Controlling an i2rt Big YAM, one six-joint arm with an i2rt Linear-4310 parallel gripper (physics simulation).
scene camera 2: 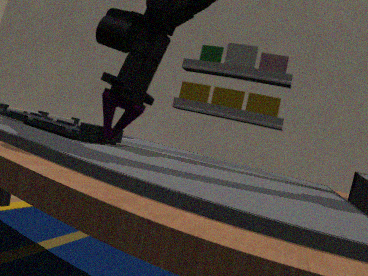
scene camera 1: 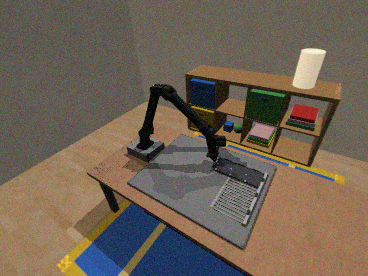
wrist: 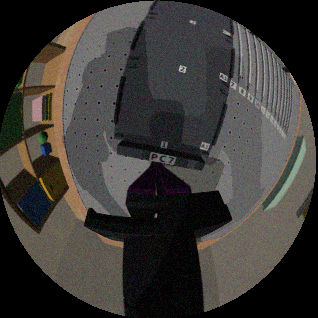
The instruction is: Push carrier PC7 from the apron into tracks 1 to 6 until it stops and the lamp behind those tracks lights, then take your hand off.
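Where they show: gripper, fingertip midpoint: (scene camera 2: 107, 139) (scene camera 1: 214, 161) (wrist: 154, 161); arm's base, link origin: (scene camera 1: 145, 145).
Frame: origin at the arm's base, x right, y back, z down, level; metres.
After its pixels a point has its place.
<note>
Carrier PC7 (scene camera 1: 241, 171) {z 0.038, x -0.128, y -0.737 m} (wrist: 185, 95) {z 0.038, x -0.110, y -0.634 m} is a long dark flat tray with a "PC7" label on its near end face. It lies along the edge of the pale ribbed tracks (scene camera 1: 234, 200) (wrist: 261, 65). In the wrist view the numbers from 7 up show beside it; tracks 1 to 6 are hidden. In the scene camera 1 view its far end is at the pale bar (scene camera 1: 256, 201) {z 0.049, x 0.051, y -0.890 m} behind the tracks. My gripper (scene camera 1: 216, 160) {z 0.038, x -0.130, y -0.541 m} (scene camera 2: 110, 141) {z 0.038, x -0.130, y -0.541 m} (wrist: 154, 161) {z 0.038, x -0.130, y -0.541 m} is shut and empty, its purple fingertips at the labelled end face. I cannot make out a lit lamp.
The grey perforated board (scene camera 1: 165, 175) {z 0.049, x 0.149, y -0.302 m} (scene camera 2: 240, 187) {z 0.049, x -0.181, y -0.296 m} lies on the wooden table (scene camera 1: 300, 215) {z 0.062, x 0.012, y -1.120 m}. The arm's base (scene camera 1: 145, 149) {z -0.009, x 0.049, y -0.046 m} stands at its left. A shelf unit (scene camera 1: 265, 82) with bins stands behind the table, with a white cylinder (scene camera 1: 309, 69) on top. Two wall shelves (scene camera 2: 237, 73) (scene camera 2: 227, 114) hold boxes.
</note>
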